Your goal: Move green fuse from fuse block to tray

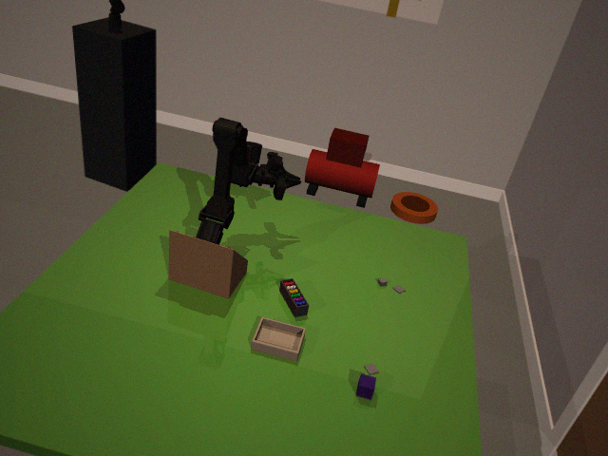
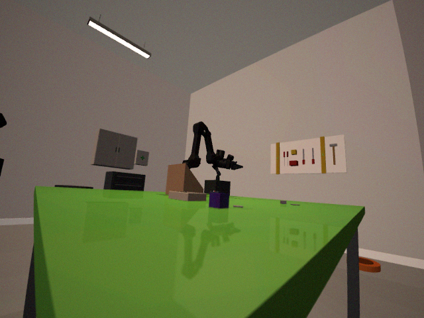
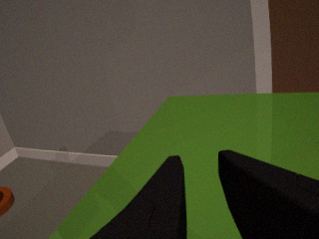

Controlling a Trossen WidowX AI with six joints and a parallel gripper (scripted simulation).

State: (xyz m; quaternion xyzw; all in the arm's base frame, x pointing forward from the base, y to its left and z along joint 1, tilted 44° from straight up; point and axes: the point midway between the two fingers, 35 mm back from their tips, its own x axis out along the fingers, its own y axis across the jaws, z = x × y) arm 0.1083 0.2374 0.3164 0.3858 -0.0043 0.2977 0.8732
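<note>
My gripper tip is now 36 cm to the left of the green fuse, 19 cm above it and 16 cm short of it. Also, from my gripper tip: beige tray: 53 cm to the right, 21 cm below, 18 cm ahead.
</note>
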